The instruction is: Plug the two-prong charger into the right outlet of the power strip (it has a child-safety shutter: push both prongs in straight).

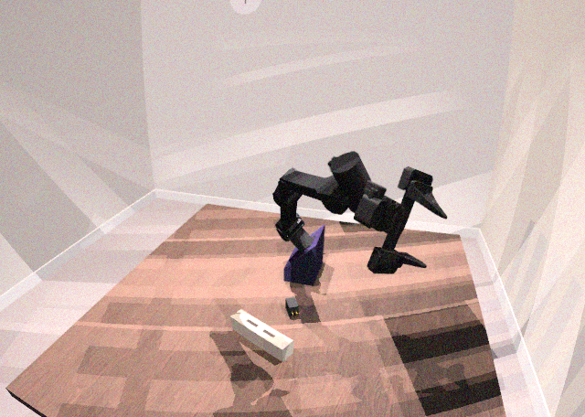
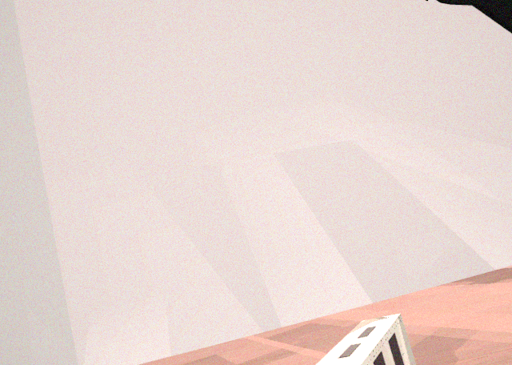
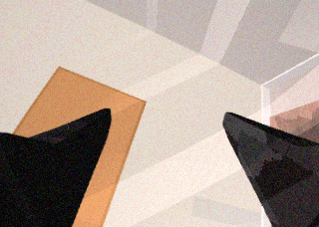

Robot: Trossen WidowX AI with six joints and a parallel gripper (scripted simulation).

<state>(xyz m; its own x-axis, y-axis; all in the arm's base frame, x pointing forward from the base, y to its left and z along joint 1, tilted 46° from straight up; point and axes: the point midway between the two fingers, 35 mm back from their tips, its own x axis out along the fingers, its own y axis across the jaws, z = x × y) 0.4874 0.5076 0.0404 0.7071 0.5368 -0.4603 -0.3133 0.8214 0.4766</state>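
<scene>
The dark charger is 30 cm behind my gripper tip, 32 cm to the right of it and 48 cm below it.
</scene>
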